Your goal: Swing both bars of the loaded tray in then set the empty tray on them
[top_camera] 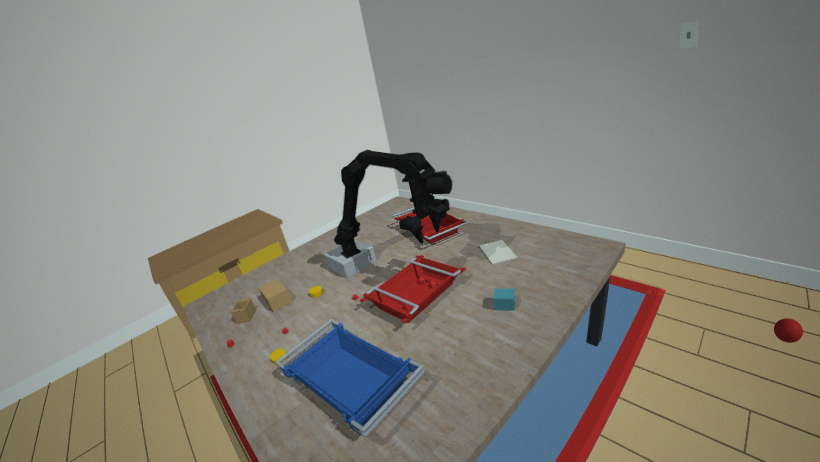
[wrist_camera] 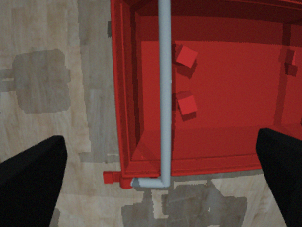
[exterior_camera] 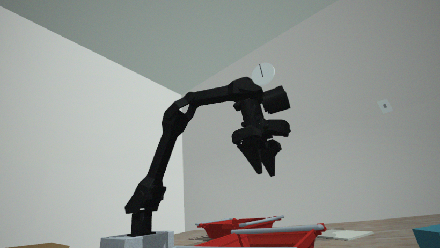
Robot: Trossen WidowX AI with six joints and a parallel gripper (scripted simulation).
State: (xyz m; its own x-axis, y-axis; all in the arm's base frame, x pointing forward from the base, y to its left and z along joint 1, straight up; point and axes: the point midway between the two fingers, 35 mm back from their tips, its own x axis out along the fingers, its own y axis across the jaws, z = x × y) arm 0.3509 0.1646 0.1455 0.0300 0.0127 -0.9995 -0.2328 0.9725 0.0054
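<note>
Now: gripper tip 35 cm past the red tray, 23 cm to the right of it and 14 cm above it. The rest, counted from my gripper tip: teal cube: 26 cm ahead, 6 cm to the left, 16 cm below; white sheet: 3 cm ahead, 28 cm to the left, 18 cm below.
</note>
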